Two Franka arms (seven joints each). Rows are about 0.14 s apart.
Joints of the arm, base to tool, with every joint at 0 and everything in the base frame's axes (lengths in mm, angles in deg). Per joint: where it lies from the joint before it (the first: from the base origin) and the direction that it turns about. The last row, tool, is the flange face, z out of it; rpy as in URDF.
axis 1: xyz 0 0 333 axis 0 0 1
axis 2: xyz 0 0 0 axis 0 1 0
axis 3: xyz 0 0 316 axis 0 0 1
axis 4: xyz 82.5 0 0 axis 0 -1 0
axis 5: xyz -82.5 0 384 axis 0 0 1
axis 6: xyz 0 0 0 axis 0 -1 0
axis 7: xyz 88 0 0 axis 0 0 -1
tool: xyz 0 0 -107 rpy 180 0 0
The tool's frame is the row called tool.
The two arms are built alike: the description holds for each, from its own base.
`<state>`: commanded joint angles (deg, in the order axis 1, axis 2, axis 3, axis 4, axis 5, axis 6, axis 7); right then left.
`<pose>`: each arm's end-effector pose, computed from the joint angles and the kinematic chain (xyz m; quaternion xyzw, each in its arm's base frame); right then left.
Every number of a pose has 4 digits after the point. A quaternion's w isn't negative.
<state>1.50 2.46 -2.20 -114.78 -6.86 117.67 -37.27 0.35 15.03 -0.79 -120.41 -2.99 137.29 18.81</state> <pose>0.5640 -0.0131 0.4368 0.9391 0.3394 -0.0140 0.0522 0.5812 -0.0047 0.2970 0.9886 -0.1482 0.0191 0.0170</pose>
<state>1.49 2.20 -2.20 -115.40 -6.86 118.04 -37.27 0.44 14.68 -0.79 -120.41 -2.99 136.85 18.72</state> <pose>0.5620 -0.0131 0.4348 0.9390 0.3396 -0.0138 0.0520 0.5807 -0.0039 0.2998 0.9888 -0.1468 0.0183 0.0172</pose>
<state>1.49 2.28 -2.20 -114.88 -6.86 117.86 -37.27 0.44 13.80 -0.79 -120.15 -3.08 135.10 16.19</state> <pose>0.5637 -0.0132 0.4380 0.9391 0.3393 -0.0118 0.0529 0.5793 -0.0041 0.3079 0.9919 -0.1249 0.0128 0.0192</pose>
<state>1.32 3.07 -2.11 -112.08 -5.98 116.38 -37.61 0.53 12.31 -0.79 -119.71 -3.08 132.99 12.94</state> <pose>0.5722 -0.0135 0.4508 0.9403 0.3369 -0.0057 0.0488 0.5783 -0.0035 0.3229 0.9951 -0.0967 0.0107 0.0202</pose>
